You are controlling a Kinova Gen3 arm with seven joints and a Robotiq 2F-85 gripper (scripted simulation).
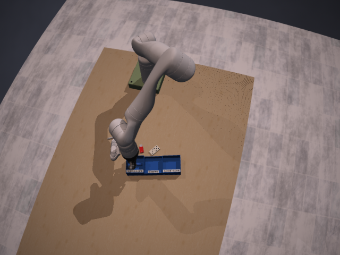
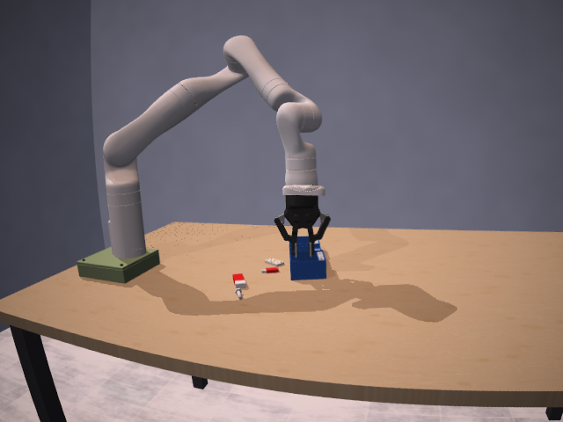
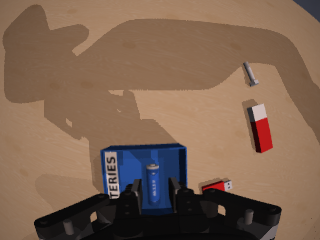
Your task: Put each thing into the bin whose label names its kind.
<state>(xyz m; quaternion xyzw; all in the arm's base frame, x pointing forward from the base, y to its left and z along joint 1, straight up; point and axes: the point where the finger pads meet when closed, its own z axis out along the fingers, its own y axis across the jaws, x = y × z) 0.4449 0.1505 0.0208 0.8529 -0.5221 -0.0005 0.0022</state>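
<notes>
Right now my hand is 1 cm to the right of the blue battery and 5 cm above it. The rest, counted from my hand: white domino (11 cm behind, 5 cm to the left, 6 cm below); then blue bin row (3 cm behind, 8 cm to the left, 4 cm below); then red object (9 cm behind, 2 cm to the right, 6 cm below).
</notes>
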